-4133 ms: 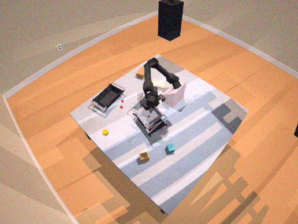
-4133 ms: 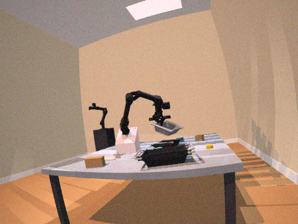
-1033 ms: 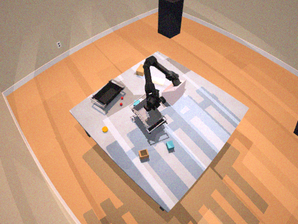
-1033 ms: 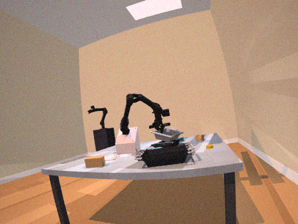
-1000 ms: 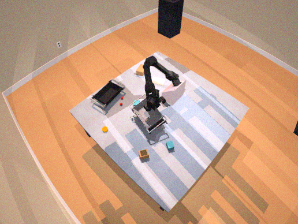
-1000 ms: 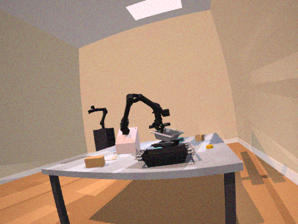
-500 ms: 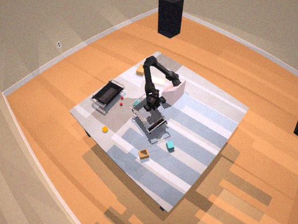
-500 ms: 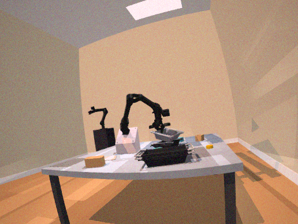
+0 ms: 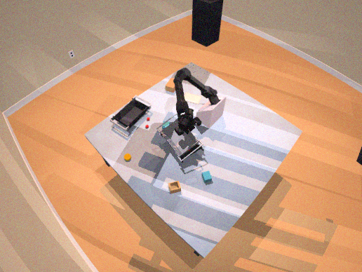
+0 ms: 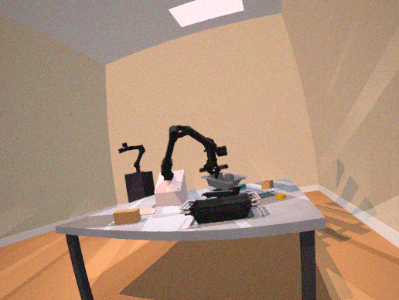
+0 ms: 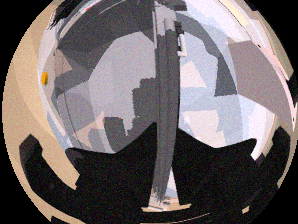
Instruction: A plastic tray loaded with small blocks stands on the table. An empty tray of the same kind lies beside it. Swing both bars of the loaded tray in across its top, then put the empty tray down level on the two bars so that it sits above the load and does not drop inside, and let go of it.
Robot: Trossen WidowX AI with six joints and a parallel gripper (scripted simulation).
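My gripper tip is 7 cm short of the grey tray, 2 cm to the left of it and 1 cm below it. From my gripper tip the other things lie so: yellow disc (40 cm ahead, 22 cm to the right, 11 cm below); orange block (52 cm to the right, 34 cm behind, 9 cm below); brown box (32 cm ahead, 20 cm to the left, 10 cm below).
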